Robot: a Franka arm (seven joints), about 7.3 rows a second.
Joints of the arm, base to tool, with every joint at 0 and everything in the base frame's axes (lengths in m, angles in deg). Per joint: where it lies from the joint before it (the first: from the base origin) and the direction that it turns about. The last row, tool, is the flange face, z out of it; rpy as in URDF.
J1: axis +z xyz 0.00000 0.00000 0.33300
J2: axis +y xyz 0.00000 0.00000 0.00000
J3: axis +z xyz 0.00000 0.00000 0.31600
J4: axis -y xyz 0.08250 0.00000 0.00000
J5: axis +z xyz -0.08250 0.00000 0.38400
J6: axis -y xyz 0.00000 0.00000 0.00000
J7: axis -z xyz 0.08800 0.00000 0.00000
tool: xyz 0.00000 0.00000 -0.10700 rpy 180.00 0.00 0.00
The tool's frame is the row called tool.
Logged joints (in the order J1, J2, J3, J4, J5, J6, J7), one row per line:
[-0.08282, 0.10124, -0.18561, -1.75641, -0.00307, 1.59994, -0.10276]
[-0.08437, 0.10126, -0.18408, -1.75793, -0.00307, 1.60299, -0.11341]
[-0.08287, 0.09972, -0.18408, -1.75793, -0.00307, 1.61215, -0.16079]
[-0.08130, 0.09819, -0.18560, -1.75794, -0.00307, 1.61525, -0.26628]
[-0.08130, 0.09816, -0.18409, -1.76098, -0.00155, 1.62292, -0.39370]
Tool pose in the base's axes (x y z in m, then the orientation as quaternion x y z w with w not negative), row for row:
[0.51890, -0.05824, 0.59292, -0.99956, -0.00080, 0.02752, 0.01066]
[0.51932, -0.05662, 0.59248, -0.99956, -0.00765, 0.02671, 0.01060]
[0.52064, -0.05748, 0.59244, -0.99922, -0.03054, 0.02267, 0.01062]
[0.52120, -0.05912, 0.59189, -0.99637, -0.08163, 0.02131, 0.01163]
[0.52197, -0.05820, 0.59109, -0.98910, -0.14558, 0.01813, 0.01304]
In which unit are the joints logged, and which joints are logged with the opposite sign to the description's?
The joints are logged in radians. Opposite sign: J1, J2.
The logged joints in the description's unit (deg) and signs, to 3 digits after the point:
[4.745, -5.801, -10.635, -100.635, -0.176, 91.670, -5.888]
[4.834, -5.802, -10.547, -100.722, -0.176, 91.845, -6.498]
[4.748, -5.714, -10.547, -100.722, -0.176, 92.369, -9.213]
[4.658, -5.626, -10.634, -100.723, -0.176, 92.547, -15.257]
[4.658, -5.624, -10.548, -100.897, -0.089, 92.986, -22.557]

